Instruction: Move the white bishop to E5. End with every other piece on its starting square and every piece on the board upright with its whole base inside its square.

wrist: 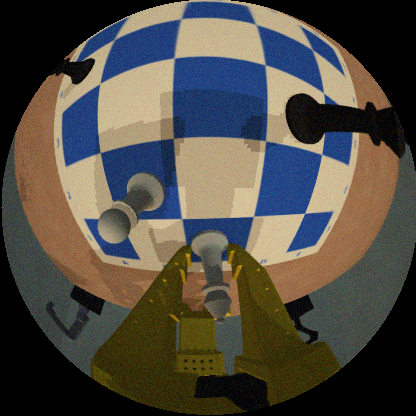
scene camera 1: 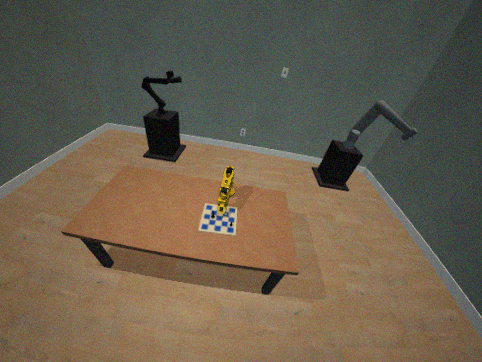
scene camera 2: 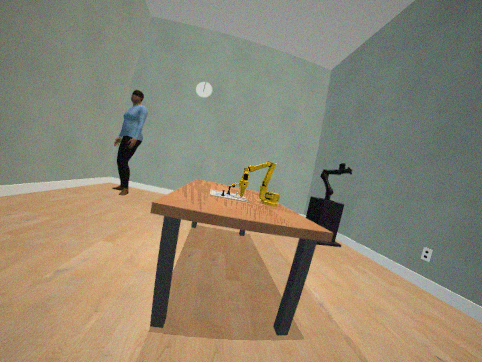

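Pixels of known places: hand, tool point: (wrist: 190, 253) (scene camera 2: 241, 196); arm's base, link origin: (wrist: 195, 304) (scene camera 2: 265, 203).
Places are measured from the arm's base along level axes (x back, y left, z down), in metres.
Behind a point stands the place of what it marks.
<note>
The white bishop (wrist: 213, 267) {x -0.159, y -0.015, z -0.026 m} stands about upright at C1, its round base between the tips of the two yellow jaws. My gripper (wrist: 210, 248) {x -0.153, y -0.004, z -0.014 m} (scene camera 1: 221, 212) {x -0.153, y -0.004, z -0.014 m} (scene camera 2: 242, 195) is low over the near edge of the chessboard (wrist: 220, 172) {x -0.195, y -0.018, z -0.006 m} (scene camera 1: 201, 229) {x -0.331, y -0.104, z -0.006 m} and is shut on the bishop, with a jaw against each side of its base. The jaws hide part of C1's surroundings. A white pawn (wrist: 145, 192) {x -0.190, y 0.012, z -0.015 m} stands on B2. E5 is the far right corner region of the board in the wrist view; no piece shows there.
A tall black piece (wrist: 345, 118) (scene camera 1: 213, 215) {x -0.231, y -0.054, z -0.026 m} (scene camera 2: 229, 190) {x -0.225, y -0.053, z -0.030 m} stands on D3. A black pawn (wrist: 82, 71) (scene camera 1: 231, 224) {x -0.270, y 0.064, z -0.018 m} (scene camera 2: 223, 193) {x -0.266, y 0.066, z -0.020 m} stands on A4. The board lies on a brown table (scene camera 1: 145, 215) {x -0.299, y -0.456, z 0.000 m} (scene camera 2: 280, 220) {x -0.054, y 0.384, z 0.000 m}. Two other arms stand on black pedestals (scene camera 1: 162, 135) (scene camera 1: 340, 162) beyond it.
</note>
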